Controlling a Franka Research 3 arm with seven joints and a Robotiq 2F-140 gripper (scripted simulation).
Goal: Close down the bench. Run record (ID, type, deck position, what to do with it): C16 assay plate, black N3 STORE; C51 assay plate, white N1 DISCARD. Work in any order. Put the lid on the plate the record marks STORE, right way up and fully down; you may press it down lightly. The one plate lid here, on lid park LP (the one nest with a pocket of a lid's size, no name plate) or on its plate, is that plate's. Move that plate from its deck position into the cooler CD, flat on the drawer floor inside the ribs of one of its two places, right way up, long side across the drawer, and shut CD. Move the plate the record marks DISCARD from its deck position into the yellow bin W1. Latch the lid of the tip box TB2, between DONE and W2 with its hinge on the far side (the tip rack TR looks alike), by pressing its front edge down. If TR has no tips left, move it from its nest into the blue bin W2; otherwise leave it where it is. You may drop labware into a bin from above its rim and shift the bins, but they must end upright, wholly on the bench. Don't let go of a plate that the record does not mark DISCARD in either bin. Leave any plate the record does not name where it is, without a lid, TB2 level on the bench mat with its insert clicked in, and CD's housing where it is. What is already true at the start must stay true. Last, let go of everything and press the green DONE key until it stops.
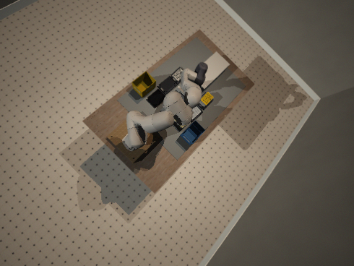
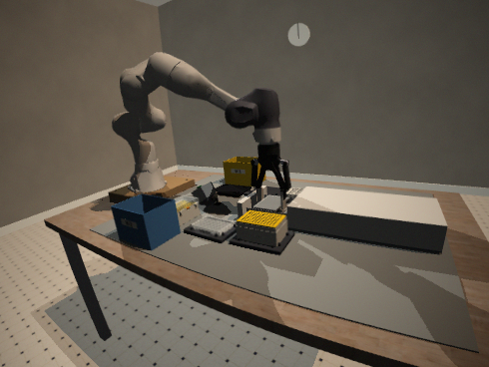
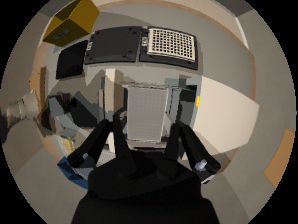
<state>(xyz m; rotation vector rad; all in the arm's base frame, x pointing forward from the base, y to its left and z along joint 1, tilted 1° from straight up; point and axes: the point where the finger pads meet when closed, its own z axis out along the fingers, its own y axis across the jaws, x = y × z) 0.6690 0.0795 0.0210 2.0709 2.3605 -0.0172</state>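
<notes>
The cooler drawer lies 3 cm ahead of my hand, 1 cm to the left of it and 3 cm below it. From my hand the other things lie so: tip rack TR (7 cm ahead, 18 cm to the right); grey plate lid (1 cm below); cooler CD (17 cm ahead, 2 cm to the left, 2 cm below).
</notes>
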